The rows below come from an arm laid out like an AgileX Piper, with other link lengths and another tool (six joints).
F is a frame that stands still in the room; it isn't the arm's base.
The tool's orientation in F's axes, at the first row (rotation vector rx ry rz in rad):
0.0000, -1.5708, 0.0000
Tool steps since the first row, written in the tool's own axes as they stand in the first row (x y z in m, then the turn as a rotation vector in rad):
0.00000, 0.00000, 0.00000, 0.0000, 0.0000, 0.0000
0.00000, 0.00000, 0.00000, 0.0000, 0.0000, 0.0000
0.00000, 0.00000, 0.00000, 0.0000, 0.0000, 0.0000
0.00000, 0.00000, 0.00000, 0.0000, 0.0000, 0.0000
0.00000, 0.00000, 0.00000, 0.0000, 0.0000, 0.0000
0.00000, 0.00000, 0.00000, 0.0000, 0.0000, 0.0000
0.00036, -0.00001, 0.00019, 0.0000, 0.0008, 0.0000
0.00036, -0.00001, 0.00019, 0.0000, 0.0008, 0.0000
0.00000, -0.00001, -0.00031, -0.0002, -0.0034, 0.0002
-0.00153, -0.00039, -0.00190, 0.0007, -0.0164, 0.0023
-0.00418, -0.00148, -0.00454, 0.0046, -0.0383, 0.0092
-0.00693, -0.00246, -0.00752, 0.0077, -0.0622, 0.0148
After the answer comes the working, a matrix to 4 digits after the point.
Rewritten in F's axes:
0.00000, 0.00000, 0.00000, 0.0000, 0.0000, 0.0000
0.00000, 0.00000, 0.00000, 0.0000, 0.0000, 0.0000
0.00000, 0.00000, 0.00000, 0.0000, 0.0000, 0.0000
0.00000, 0.00000, 0.00000, 0.0000, 0.0000, 0.0000
0.00000, 0.00000, 0.00000, 0.0000, 0.0000, 0.0000
0.00000, 0.00000, 0.00000, 0.0000, 0.0000, 0.0000
-0.00019, -0.00001, 0.00036, 0.0000, 0.0008, 0.0000
-0.00019, -0.00001, 0.00036, 0.0000, 0.0008, 0.0000
0.00031, -0.00001, 0.00000, -0.0002, -0.0034, -0.0002
0.00190, -0.00039, -0.00153, -0.0023, -0.0164, 0.0007
0.00454, -0.00148, -0.00418, -0.0092, -0.0383, 0.0046
0.00752, -0.00246, -0.00693, -0.0148, -0.0622, 0.0077

The tool's axes in the first row as the columns of a matrix, in F's axes (rounded; the answer above uses it unrounded):
0.0000, 0.0000, -1.0000
0.0000, 1.0000, 0.0000
1.0000, 0.0000, 0.0000

